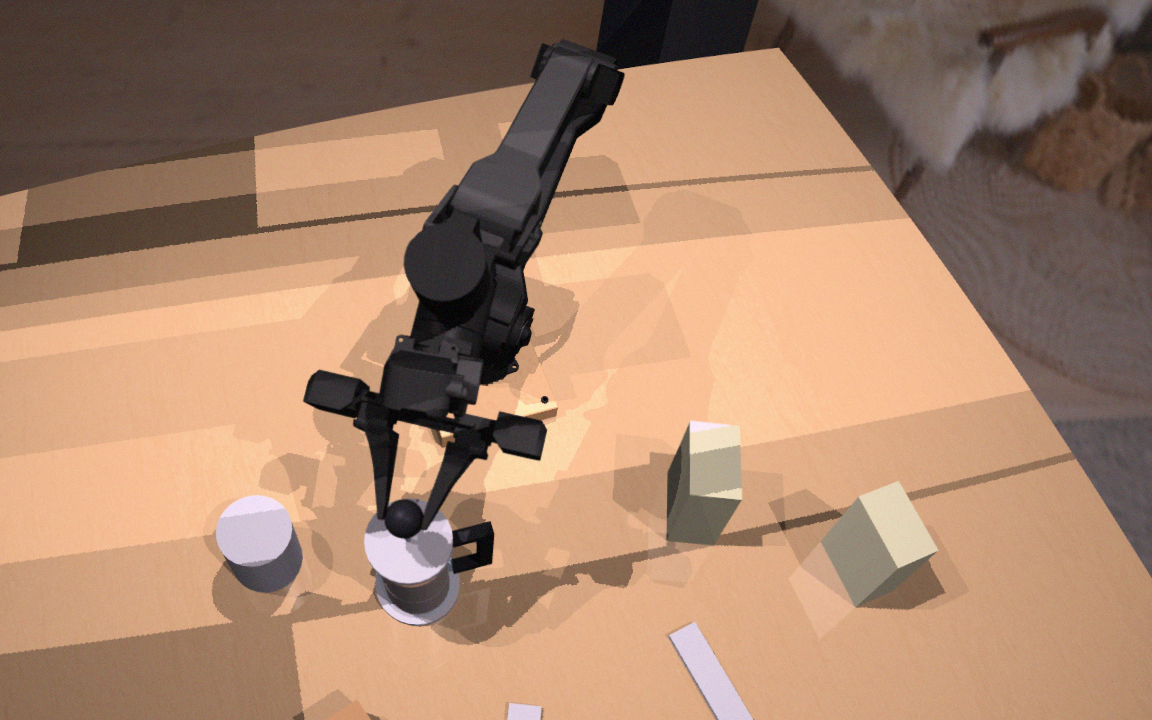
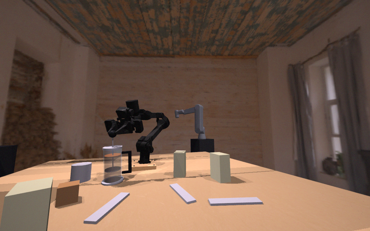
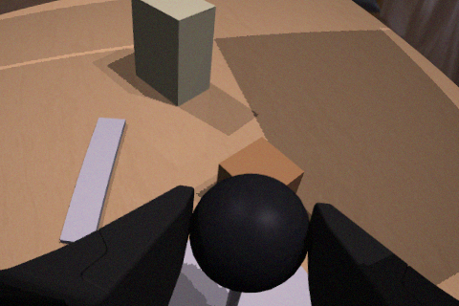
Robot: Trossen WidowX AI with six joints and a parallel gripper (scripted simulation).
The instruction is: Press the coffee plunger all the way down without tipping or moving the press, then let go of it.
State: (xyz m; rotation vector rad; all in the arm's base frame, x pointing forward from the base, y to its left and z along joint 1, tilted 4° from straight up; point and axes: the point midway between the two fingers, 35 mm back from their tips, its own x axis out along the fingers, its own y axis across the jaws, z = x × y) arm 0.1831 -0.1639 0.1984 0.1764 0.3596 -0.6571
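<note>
My gripper tip is now 10 cm above the glass coffee press, 3 cm to the right of it and 1 cm past it.
</note>
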